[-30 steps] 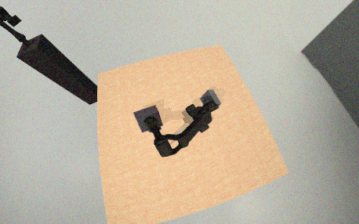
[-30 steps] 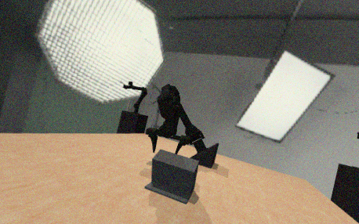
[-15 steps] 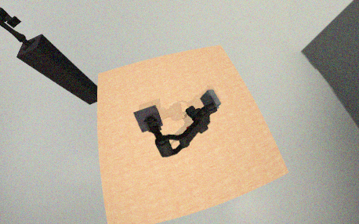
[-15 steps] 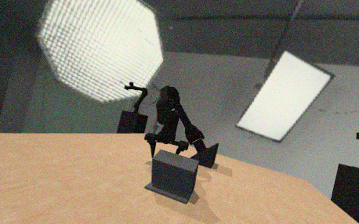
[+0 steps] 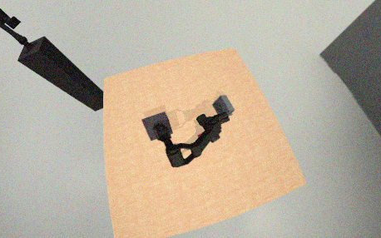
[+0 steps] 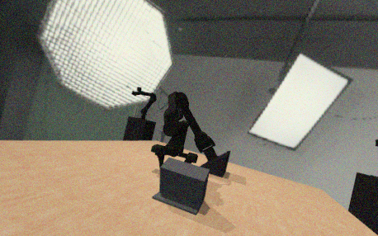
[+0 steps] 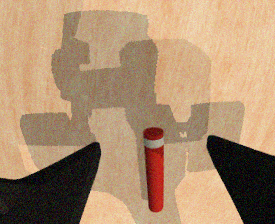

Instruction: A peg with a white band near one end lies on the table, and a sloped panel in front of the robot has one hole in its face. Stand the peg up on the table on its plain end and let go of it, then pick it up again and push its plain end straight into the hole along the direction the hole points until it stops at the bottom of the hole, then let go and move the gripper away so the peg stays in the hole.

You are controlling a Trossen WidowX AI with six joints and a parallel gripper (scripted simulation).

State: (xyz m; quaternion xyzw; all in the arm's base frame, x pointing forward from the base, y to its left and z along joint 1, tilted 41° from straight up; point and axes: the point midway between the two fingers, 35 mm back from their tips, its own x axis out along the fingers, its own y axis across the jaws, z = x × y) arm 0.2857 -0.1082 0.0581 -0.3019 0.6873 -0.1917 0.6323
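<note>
Now: gripper tip 10 mm past the red peg. From my gripper tip the other things lie so: sloped panel (170 mm ahead, 110 mm to the left, 40 mm above).
</note>
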